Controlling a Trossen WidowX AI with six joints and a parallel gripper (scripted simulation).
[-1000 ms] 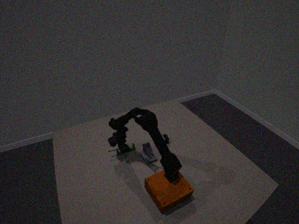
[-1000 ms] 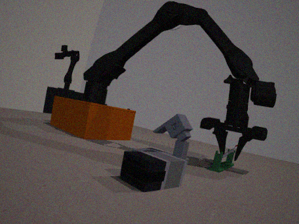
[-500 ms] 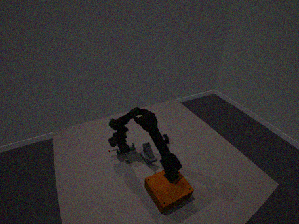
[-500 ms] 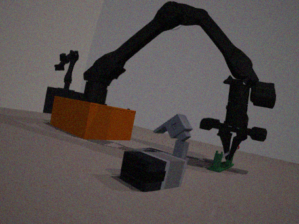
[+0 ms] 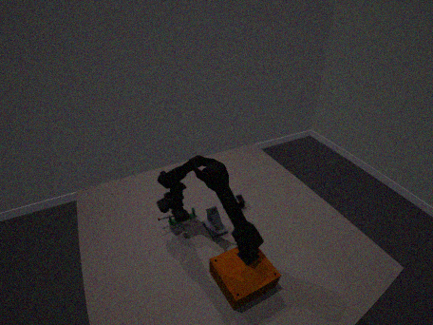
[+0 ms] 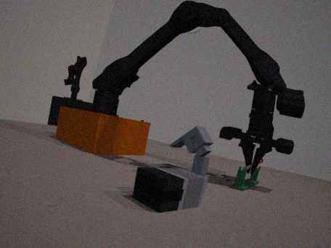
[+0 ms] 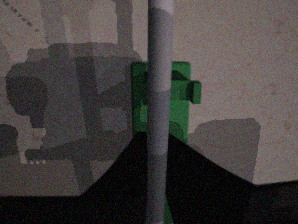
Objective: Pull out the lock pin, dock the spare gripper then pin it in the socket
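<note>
My gripper tip is now 3 cm to the left of the green cradle. Round my gripper tip: grey mount (12 cm behind, 14 cm to the right, 3 cm above); then spare gripper (7 cm behind, 30 cm to the right).
</note>
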